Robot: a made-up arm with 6 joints. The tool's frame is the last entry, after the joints. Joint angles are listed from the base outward.
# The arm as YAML. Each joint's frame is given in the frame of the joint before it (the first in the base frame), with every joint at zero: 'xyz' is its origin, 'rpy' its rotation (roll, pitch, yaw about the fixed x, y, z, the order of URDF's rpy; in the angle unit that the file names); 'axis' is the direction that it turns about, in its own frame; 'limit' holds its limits. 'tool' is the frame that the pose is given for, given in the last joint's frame.
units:
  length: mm
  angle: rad
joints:
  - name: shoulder
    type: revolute
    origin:
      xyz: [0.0, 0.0, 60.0]
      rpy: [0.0, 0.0, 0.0]
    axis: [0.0, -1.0, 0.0]
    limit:
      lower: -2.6
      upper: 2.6
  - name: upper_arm
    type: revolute
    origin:
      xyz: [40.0, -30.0, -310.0]
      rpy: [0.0, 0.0, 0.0]
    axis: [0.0, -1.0, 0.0]
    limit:
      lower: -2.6
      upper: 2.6
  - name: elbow
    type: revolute
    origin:
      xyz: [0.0, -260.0, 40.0]
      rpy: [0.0, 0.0, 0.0]
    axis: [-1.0, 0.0, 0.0]
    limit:
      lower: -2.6
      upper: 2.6
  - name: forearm
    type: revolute
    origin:
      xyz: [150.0, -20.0, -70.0]
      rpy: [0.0, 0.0, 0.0]
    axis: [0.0, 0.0, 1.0]
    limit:
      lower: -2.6
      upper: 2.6
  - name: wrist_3
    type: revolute
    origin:
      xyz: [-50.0, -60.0, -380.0]
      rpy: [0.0, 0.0, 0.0]
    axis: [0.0, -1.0, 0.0]
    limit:
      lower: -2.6
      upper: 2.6
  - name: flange
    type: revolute
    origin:
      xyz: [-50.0, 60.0, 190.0]
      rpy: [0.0, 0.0, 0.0]
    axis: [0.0, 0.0, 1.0]
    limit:
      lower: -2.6
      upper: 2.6
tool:
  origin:
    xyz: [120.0, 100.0, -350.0]
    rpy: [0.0, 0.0, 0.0]
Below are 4 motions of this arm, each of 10 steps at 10 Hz.
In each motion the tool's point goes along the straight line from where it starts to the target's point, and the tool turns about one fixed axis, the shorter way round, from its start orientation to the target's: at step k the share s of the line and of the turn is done. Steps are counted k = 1, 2, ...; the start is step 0. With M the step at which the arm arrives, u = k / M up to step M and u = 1 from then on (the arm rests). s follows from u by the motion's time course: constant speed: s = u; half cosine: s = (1 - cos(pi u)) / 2; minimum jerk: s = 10 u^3 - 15 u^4 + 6 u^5.
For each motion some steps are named. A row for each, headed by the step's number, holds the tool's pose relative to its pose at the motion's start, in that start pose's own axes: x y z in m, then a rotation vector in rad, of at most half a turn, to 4 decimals.
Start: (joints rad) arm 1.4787 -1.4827 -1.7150 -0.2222 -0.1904 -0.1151
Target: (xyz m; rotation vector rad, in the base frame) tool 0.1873 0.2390 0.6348 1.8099 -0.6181 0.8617
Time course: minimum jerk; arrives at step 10
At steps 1, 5, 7, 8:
1: -0.0034 0.0022 -0.0004 0.0009 0.0007 0.0106
5: -0.2007 0.1296 -0.0235 0.0511 0.0396 0.6179
7: -0.3359 0.2169 -0.0393 0.0856 0.0662 1.0343
8: -0.3781 0.2441 -0.0442 0.0963 0.0746 1.1642

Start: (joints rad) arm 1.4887 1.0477 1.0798 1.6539 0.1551 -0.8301
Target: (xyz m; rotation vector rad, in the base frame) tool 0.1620 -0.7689 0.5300 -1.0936 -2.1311 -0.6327
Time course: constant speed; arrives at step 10
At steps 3, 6, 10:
3: 0.0460 -0.0465 0.0049 0.0170 -0.0666 -0.0478
6: 0.0920 -0.0931 0.0098 0.0341 -0.1332 -0.0955
10: 0.1534 -0.1551 0.0163 0.0568 -0.2220 -0.1592

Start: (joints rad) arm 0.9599 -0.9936 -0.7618 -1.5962 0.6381 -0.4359
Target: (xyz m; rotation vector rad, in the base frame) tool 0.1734 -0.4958 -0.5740 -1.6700 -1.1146 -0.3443
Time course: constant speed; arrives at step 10
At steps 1, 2, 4, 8, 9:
1: 0.0534 -0.0043 -0.0003 0.0077 -0.2251 0.0847
2: 0.1068 -0.0086 -0.0005 0.0153 -0.4501 0.1694
4: 0.2135 -0.0172 -0.0010 0.0307 -0.9002 0.3388
8: 0.4270 -0.0343 -0.0021 0.0614 -1.8005 0.6776
9: 0.4804 -0.0386 -0.0023 0.0691 -2.0255 0.7623

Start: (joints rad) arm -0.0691 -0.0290 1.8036 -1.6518 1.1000 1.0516
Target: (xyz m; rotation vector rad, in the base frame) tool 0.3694 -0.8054 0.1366 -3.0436 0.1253 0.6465
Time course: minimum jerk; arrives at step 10
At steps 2, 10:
2: 0.0034 -0.0030 -0.0082 -0.0057 -0.0250 0.0381
10: 0.0593 -0.0521 -0.1422 -0.0992 -0.4316 0.6571

